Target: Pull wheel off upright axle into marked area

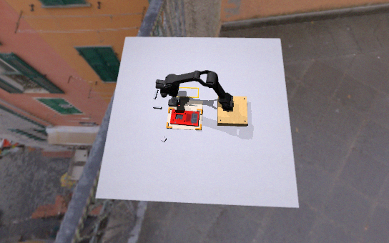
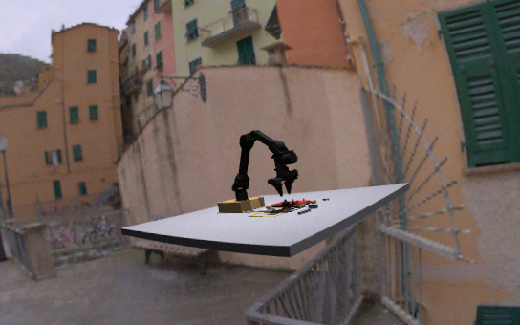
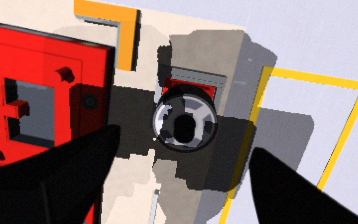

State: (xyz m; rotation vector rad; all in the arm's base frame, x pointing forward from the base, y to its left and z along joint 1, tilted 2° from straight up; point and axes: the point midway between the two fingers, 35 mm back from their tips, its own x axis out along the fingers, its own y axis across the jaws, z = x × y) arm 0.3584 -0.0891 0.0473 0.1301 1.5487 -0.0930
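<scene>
Now: the wheel 1 cm behind my gripper tip and 4 cm below it.
</scene>
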